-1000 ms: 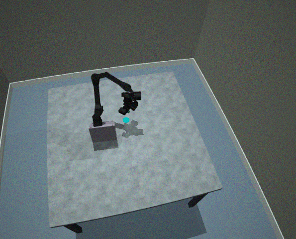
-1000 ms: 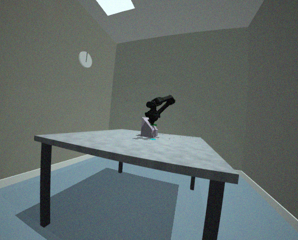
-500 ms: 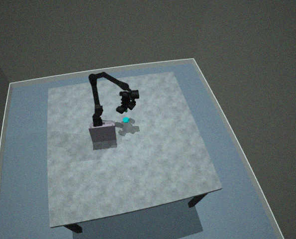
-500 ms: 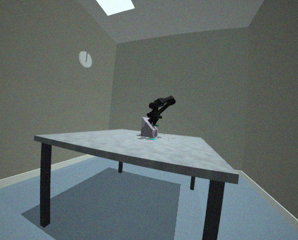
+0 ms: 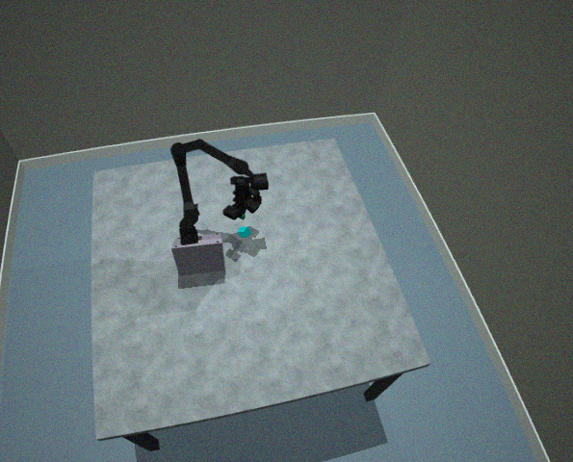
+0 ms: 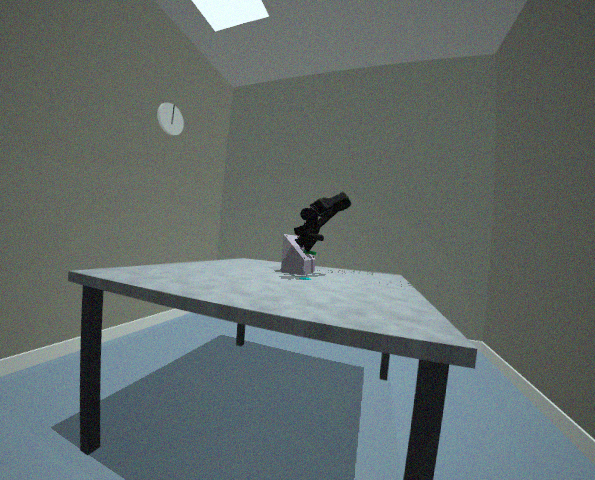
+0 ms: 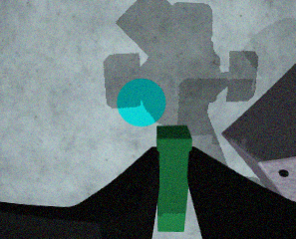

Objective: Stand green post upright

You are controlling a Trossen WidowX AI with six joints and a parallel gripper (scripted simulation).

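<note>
Now: the cyan circle 130 mm below my gripper tip, 10 mm to the left of it and 10 mm ahead of it. Also, from my gripper tip: green post 10 mm to the left, 10 mm behind.
</note>
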